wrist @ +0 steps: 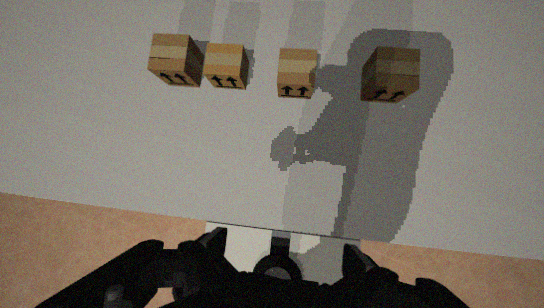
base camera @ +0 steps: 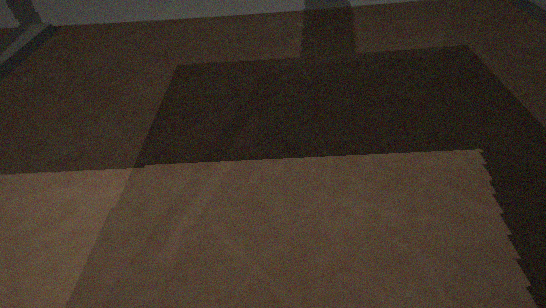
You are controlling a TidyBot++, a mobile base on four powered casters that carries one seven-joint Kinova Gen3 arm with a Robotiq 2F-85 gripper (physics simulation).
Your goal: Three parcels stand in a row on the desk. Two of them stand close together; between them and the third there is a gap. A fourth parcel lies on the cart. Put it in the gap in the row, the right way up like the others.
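Places are measured from the arm's base along level axes (x ahead, y left, z up), in metres.
Pixels of known places: gripper, between the fingertips: (wrist: 283,249).
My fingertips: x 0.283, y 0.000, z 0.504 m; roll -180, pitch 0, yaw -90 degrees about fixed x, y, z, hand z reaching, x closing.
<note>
For each thing: its top centre in the pictures, then the offset to it from my fingertips. Level surfaces: height alone.
- pale desk, height of its surface: 0.180 m down
- far-left parcel, centre of its top: (wrist: 168,51) 0.122 m down, 0.218 m ahead, 0.197 m left
- second parcel, centre of its top: (wrist: 223,59) 0.130 m down, 0.215 m ahead, 0.114 m left
- third parcel, centre of its top: (wrist: 297,66) 0.126 m down, 0.209 m ahead, 0.002 m left
- far-right parcel, centre of its top: (wrist: 398,67) 0.122 m down, 0.215 m ahead, 0.136 m right
- brown floor, height of its surface: 0.901 m down
Four brown parcels stand in a row on the pale desk (wrist: 100,145) in the wrist view: a far-left parcel (wrist: 175,60), a second parcel (wrist: 226,66) close beside it, a third parcel (wrist: 296,72) and a far-right parcel (wrist: 391,74) in shadow. The third stands apart from both neighbours, with a space on each side. All four show a pale tape strip on top and dark arrows on the front face, pointing up. My gripper (wrist: 283,249) is open and empty, high up and on the near side of the row, over the desk's front edge. The cart cannot be made out.
The desk's front edge runs across the lower wrist view, with brown floor (wrist: 45,220) beyond it. A pale surface (wrist: 244,246) shows between the fingers. The arm's shadow falls over the desk's right part. The base camera shows dim floor (base camera: 300,225) and a wall (base camera: 200,9) behind.
</note>
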